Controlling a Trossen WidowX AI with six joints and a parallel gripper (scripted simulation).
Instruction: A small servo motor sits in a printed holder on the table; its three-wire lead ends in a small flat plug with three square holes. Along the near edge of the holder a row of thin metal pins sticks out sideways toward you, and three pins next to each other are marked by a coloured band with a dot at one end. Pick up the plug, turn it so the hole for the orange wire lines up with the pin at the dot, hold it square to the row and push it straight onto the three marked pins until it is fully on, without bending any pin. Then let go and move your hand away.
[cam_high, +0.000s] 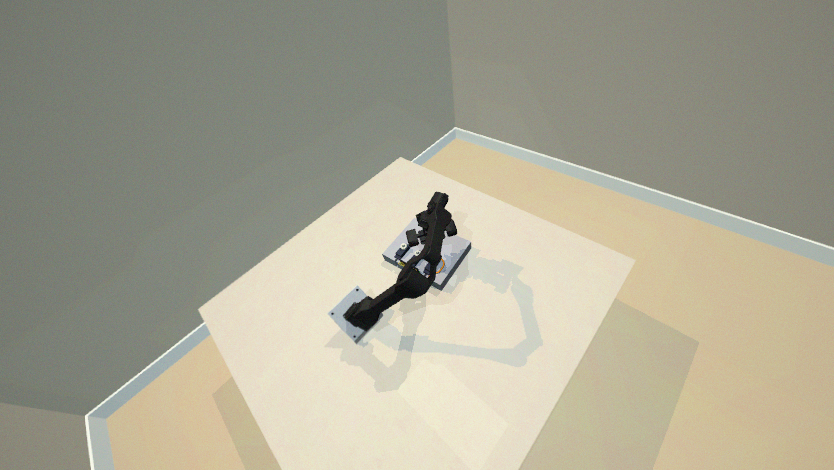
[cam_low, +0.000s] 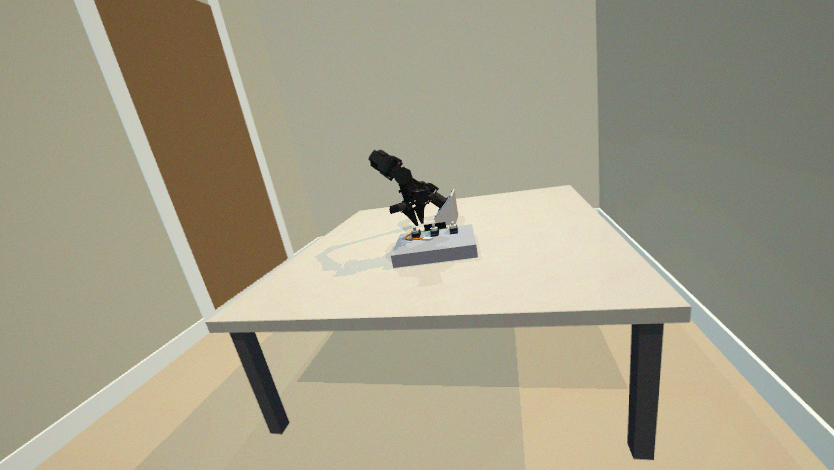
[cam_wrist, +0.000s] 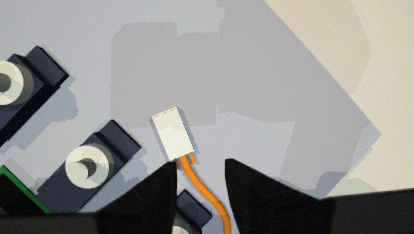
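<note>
The green band is 120 mm behind my gripper tip, 40 mm to the left of it and 40 mm below it. From my gripper tip the other things lie so: dot (120 mm behind, 40 mm below, 30 mm to the left); then grey holder (90 mm below, 50 mm to the left, 40 mm ahead); then servo (70 mm behind, 60 mm below, 40 mm to the left).
</note>
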